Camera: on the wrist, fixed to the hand. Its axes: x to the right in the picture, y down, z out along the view.
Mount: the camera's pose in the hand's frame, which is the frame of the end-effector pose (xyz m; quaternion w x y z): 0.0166 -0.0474 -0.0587 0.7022 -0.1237 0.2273 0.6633
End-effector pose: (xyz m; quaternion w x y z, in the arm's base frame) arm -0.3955 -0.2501 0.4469 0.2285 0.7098 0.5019 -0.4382
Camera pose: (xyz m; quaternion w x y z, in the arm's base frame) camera -0.4139 -0.1782 0.4683 0.4248 0.9027 -0.0122 0.0673
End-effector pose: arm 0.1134 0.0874 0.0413 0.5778 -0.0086 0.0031 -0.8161
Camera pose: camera 0.0622 0.0872 -0.0165 0.9453 0.1100 0.2402 -0.1914
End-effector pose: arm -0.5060 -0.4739 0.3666 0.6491 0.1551 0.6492 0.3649
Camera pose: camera -0.5510 -0.5112 0.3161 0.0854 0.3763 0.4554 0.8023
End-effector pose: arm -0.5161 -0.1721 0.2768 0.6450 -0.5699 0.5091 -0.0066
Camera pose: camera -0.5200 -0.2412 0.3110 0.2711 -0.1408 0.8829 0.3566
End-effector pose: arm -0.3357 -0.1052 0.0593 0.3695 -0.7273 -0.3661 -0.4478
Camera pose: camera -0.3935 -0.1309 0.1037 0.5497 -0.6974 0.3647 -0.2799
